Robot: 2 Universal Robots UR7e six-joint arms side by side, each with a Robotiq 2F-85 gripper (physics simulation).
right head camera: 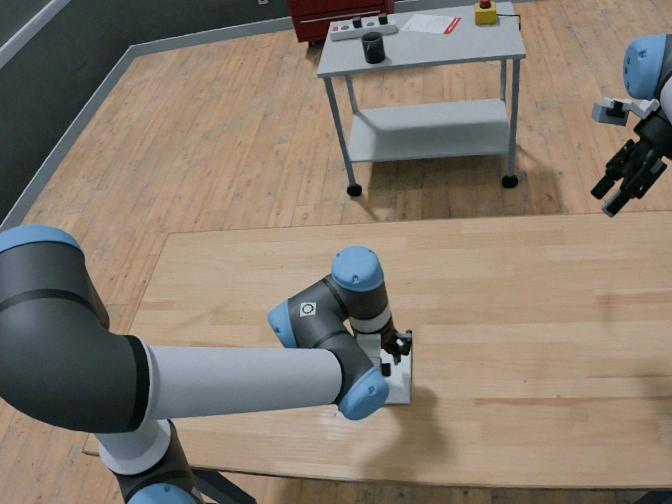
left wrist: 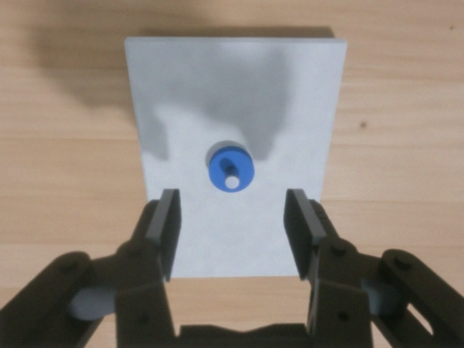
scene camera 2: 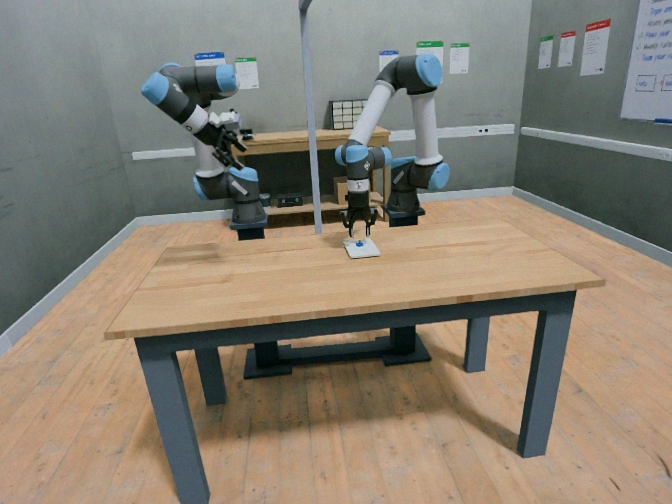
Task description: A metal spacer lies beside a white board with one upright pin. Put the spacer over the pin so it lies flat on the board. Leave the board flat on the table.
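Note:
The white board (right head camera: 398, 393) (scene camera 2: 371, 252) (left wrist: 305, 240) lies flat on the table. The spacer (scene camera 2: 359, 244) (left wrist: 246, 172), which looks blue, sits around the upright pin (left wrist: 232, 182) and appears to lie flat on the board; it is hidden in the right head camera. The pin's tip stands out above the spacer's hole. My left gripper (right head camera: 396, 359) (scene camera 2: 359, 233) (left wrist: 233, 204) is open and empty, pointing down above the board, with its fingertips apart from the spacer. My right gripper (right head camera: 605, 200) (scene camera 2: 239, 156) is open and empty, high up beyond the table edge in the right head camera.
The wooden table (right head camera: 515, 325) (scene camera 2: 271, 287) carries the board. A grey trolley (right head camera: 420, 66) with a dark mug (right head camera: 373, 47) stands on the floor beyond the table. A grey upright post (scene camera 2: 310, 119) rises behind the table, between the two arms.

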